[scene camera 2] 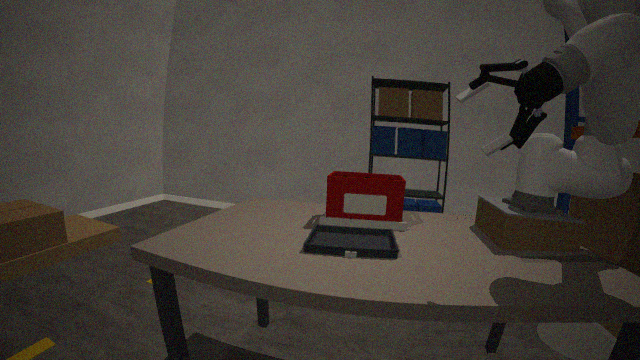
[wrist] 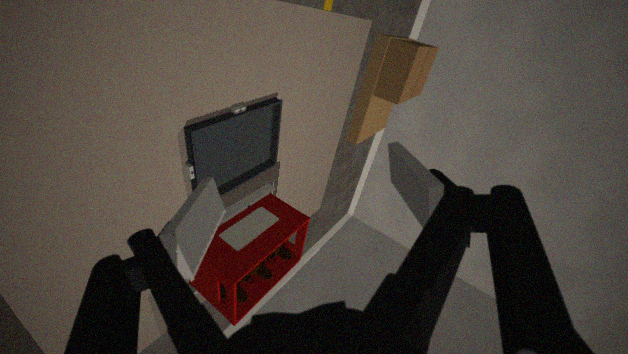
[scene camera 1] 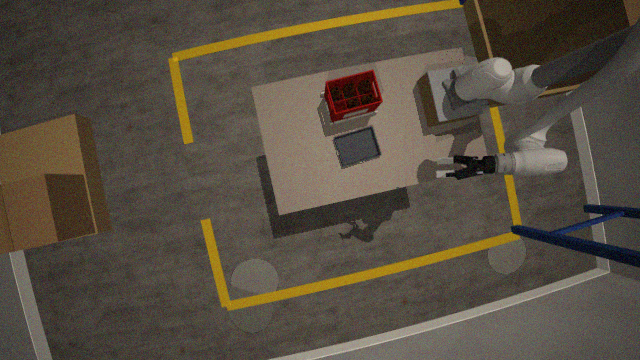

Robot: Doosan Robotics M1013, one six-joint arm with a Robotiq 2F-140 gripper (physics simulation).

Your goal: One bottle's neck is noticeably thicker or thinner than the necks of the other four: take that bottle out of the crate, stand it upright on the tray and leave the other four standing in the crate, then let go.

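Where they show: gripper, fingertip midpoint: [scene camera 2: 472,127] [wrist: 303,178] [scene camera 1: 436,167]; arm's base at its link origin: [scene camera 2: 531,207] [scene camera 1: 459,91].
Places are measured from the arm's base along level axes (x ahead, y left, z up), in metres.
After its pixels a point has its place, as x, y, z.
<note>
The red crate [scene camera 1: 336,116] @(0.757, -0.103, 0.016) [scene camera 2: 366,184] @(0.635, -0.093, 0.042) [wrist: 290,220] @(0.724, -0.101, 0.031) stands upright on the table behind the tray. Several dark bottles [scene camera 1: 351,89] @(0.624, -0.217, 0.024) [wrist: 263,271] @(0.618, -0.219, 0.033) show inside its compartments; they are too small and dark to compare their necks. In scene camera 2 the crate's wall hides them. The dark grey tray [scene camera 1: 357,147] @(0.676, 0.092, -0.107) [scene camera 2: 350,239] @(0.682, 0.058, -0.107) [wrist: 235,145] @(0.671, 0.098, -0.107) lies flat and empty in front of the crate, close to it. My gripper [scene camera 1: 442,167] @(0.448, 0.335, 0.231) [scene camera 2: 475,122] @(0.448, 0.335, 0.231) [wrist: 303,178] @(0.448, 0.335, 0.231) is open and empty, raised high at the right end of the table, well away from the crate and tray.
The pale table [scene camera 1: 300,175] @(1.072, 0.130, -0.112) [scene camera 2: 225,255] @(0.998, 0.259, -0.112) carries the arm's brown base block [scene camera 1: 426,105] @(0.177, -0.002, -0.074) [scene camera 2: 525,232] @(0.118, 0.138, -0.052) at its right end. Cardboard boxes [scene camera 1: 40,145] [scene camera 2: 30,225] [wrist: 400,70] stand beyond its left side. A shelf rack [scene camera 2: 410,82] stands behind the table.
</note>
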